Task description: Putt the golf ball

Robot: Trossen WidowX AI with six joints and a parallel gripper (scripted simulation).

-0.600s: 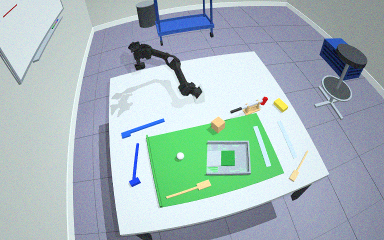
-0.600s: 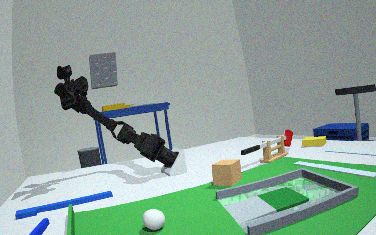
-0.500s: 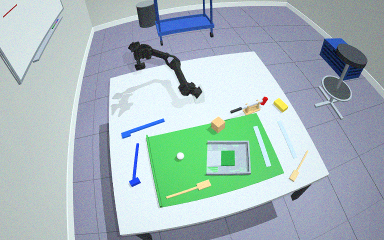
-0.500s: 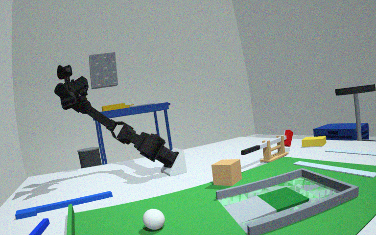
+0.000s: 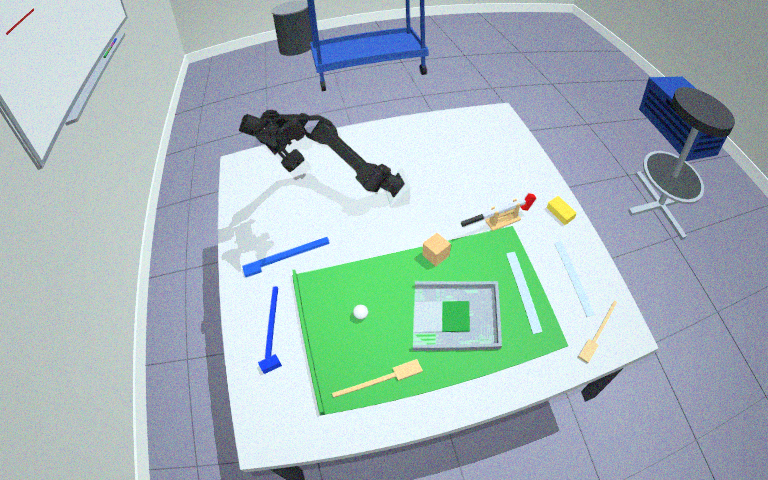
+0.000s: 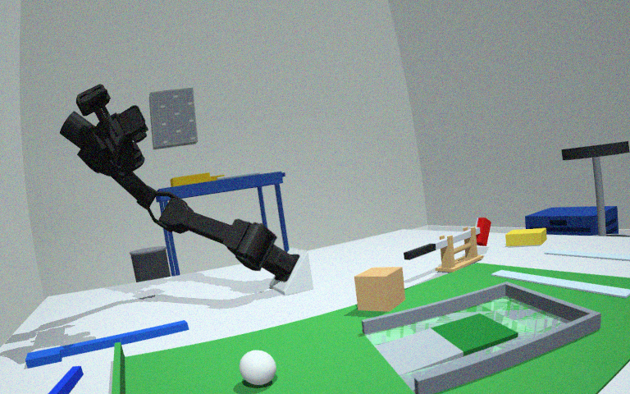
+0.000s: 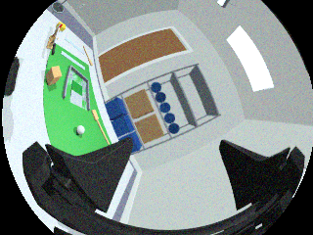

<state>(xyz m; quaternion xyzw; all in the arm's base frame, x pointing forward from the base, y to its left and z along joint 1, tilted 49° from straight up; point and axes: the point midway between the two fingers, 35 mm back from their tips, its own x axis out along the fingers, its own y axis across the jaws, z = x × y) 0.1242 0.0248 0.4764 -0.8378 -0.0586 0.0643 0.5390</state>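
My gripper tip is 640 mm to the right of the wooden stand, 360 mm above it and 100 mm short of it. Also, from my gripper tip: yellow block (870 mm to the left, 380 mm below, 140 mm ahead); brown box (370 mm to the left, 360 mm below, 160 mm ahead); white golf ball (370 mm below, 290 mm ahead, 100 mm to the left).
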